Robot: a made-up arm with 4 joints.
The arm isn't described. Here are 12 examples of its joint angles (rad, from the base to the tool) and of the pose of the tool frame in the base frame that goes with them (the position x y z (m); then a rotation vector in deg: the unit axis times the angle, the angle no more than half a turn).
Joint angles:
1: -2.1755 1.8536 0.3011 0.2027
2: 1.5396 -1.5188 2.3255 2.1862
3: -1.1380 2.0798 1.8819 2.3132
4: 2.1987 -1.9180 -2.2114 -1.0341
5: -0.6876 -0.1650 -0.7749 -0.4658
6: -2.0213 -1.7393 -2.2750 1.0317
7: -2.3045 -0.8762 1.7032 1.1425
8: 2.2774 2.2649 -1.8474 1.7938
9: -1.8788 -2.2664 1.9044 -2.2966
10: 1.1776 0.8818 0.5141 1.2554
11: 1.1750 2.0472 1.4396 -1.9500
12: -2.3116 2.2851 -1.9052 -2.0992
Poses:
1: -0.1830 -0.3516 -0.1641 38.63 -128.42 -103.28
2: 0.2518 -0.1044 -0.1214 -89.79 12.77 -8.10
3: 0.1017 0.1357 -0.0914 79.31 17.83 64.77
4: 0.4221 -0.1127 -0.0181 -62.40 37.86 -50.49
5: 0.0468 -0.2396 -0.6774 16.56 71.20 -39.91
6: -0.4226 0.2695 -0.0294 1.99 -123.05 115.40
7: 0.0971 0.1187 -0.0804 -120.20 -43.72 6.92
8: -0.2854 -0.0644 0.0428 60.50 135.65 64.89
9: -0.1211 -0.1869 -0.0734 -77.40 129.50 -74.34
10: 0.1576 0.1042 -0.1332 79.54 -55.98 5.65
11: 0.0321 0.2995 -0.1308 93.55 86.31 69.75
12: 0.2485 0.0835 -0.0623 24.62 64.18 63.14
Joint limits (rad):
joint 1: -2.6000..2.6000
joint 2: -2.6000..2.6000
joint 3: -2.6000..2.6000
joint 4: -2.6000..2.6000
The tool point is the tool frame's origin. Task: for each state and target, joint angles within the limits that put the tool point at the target. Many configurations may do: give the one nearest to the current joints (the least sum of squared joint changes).
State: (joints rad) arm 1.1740 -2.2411 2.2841 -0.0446
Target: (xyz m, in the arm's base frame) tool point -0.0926 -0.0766 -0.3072
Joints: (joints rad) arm 1.8749 -2.6000 1.8876 -0.0421
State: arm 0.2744 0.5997 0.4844 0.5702
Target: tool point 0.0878 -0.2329 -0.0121
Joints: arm -0.7053 0.3609 1.1253 0.0848
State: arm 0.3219 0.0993 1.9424 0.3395
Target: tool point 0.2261 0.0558 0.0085
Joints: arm 0.6119 0.1103 1.1508 0.0451
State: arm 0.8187 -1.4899 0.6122 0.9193
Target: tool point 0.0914 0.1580 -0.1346
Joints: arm 0.6240 -1.8171 0.6590 1.0262
